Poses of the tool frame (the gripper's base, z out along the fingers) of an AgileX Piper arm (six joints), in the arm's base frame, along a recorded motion.
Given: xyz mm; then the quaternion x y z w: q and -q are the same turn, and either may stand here.
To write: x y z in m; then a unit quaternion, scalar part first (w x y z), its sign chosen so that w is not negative. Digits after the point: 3 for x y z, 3 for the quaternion.
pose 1, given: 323 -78 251 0.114 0.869 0.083 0.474
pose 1, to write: 0.323 -0.078 0.251 0.474 0.114 0.869 0.083
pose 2, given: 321 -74 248 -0.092 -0.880 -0.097 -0.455
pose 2, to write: 0.321 -0.074 0.248 0.455 0.092 0.880 0.097
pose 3, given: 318 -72 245 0.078 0.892 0.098 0.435
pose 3, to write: 0.318 -0.072 0.245 0.435 0.078 0.892 0.098
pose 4, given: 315 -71 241 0.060 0.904 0.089 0.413
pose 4, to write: 0.315 -0.071 0.241 0.413 0.060 0.904 0.089
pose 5, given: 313 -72 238 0.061 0.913 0.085 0.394
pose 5, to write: 0.313 -0.072 0.238 0.394 0.061 0.913 0.085
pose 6, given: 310 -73 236 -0.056 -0.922 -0.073 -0.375
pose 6, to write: 0.310 -0.073 0.236 0.375 0.056 0.922 0.073
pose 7, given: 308 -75 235 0.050 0.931 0.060 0.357
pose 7, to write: 0.308 -0.075 0.235 0.357 0.050 0.931 0.060
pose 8, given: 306 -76 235 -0.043 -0.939 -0.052 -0.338
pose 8, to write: 0.306 -0.076 0.235 0.338 0.043 0.939 0.052
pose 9, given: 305 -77 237 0.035 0.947 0.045 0.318
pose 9, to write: 0.305 -0.077 0.237 0.318 0.035 0.947 0.045
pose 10, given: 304 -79 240 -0.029 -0.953 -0.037 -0.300
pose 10, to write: 0.304 -0.079 0.240 0.300 0.029 0.953 0.037
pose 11, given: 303 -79 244 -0.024 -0.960 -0.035 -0.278
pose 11, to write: 0.303 -0.079 0.244 0.278 0.024 0.960 0.035
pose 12, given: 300 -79 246 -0.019 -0.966 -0.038 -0.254
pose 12, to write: 0.300 -0.079 0.246 0.254 0.019 0.966 0.038
